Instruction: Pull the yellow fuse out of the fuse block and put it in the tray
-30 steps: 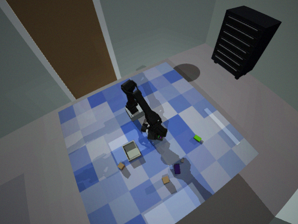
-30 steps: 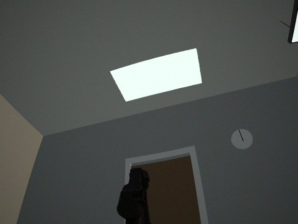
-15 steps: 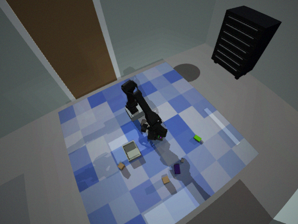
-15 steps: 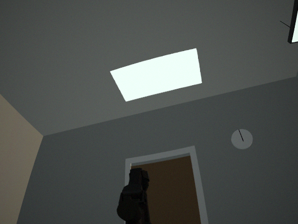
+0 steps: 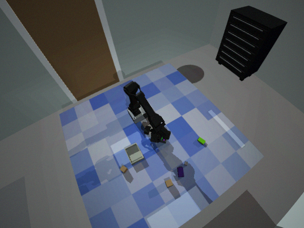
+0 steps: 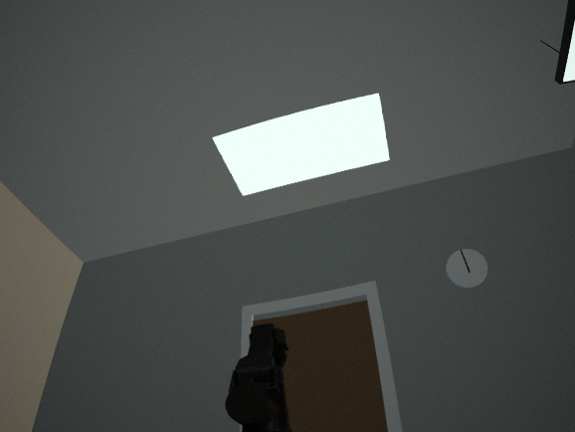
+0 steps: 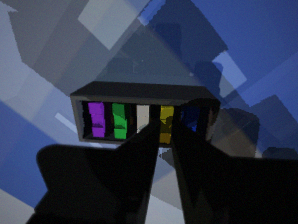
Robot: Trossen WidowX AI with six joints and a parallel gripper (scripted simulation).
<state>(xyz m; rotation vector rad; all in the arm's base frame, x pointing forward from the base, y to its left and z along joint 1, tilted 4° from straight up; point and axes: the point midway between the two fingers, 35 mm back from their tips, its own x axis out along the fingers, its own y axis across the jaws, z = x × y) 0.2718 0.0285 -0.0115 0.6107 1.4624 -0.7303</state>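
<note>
Now: the white fuse 1 cm to the left of my gripper tip, 1 cm below it and 1 cm ahead of it. Also, from my gripper tip: blue fuse 1 cm to the right, 1 cm below, 1 cm behind; yellow fuse 1 cm below; green fuse 3 cm ahead, 2 cm to the left, 1 cm below.
</note>
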